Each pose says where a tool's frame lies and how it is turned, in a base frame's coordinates. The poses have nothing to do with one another.
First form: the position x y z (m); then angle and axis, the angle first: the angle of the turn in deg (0 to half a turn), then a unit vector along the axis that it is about.
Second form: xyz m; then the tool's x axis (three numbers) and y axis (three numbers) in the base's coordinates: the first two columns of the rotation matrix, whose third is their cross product. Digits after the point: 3 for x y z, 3 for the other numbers.
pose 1, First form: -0.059 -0.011 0.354 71.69 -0.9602 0.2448 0.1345
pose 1, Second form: -0.059 -0.011 0.354 0.946 -0.034 -0.321 -0.289 0.355 -0.889
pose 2, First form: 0.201 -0.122 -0.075 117.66 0.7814 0.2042 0.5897
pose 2, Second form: 0.201 -0.122 -0.075 0.430 0.756 0.494 -0.289 -0.403 0.868
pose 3, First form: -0.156 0.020 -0.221 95.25 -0.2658 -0.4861 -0.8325
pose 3, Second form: -0.156 0.020 -0.221 -0.014 -0.688 0.726 0.970 0.166 0.177
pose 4, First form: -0.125 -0.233 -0.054 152.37 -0.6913 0.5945 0.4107
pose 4, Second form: -0.125 -0.233 -0.054 0.015 -0.585 -0.811 -0.966 -0.219 0.140
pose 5, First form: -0.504 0.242 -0.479 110.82 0.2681 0.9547 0.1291
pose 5, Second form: -0.504 0.242 -0.479 -0.258 0.468 -0.845 0.226 0.880 0.418
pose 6, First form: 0.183 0.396 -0.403 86.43 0.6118 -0.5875 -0.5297
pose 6, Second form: 0.183 0.396 -0.403 0.413 -0.866 0.282 0.192 0.386 0.902
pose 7, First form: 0.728 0.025 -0.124 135.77 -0.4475 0.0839 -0.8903
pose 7, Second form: 0.728 0.025 -0.124 -0.373 -0.685 0.625 0.557 -0.704 -0.440
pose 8, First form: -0.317 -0.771 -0.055 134.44 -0.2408 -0.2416 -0.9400
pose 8, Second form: -0.317 -0.771 -0.055 -0.602 -0.572 0.557 0.770 -0.601 0.214
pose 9, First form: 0.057 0.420 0.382 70.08 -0.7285 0.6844 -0.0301
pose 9, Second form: 0.057 0.420 0.382 0.691 -0.357 -0.629 -0.300 0.650 -0.698
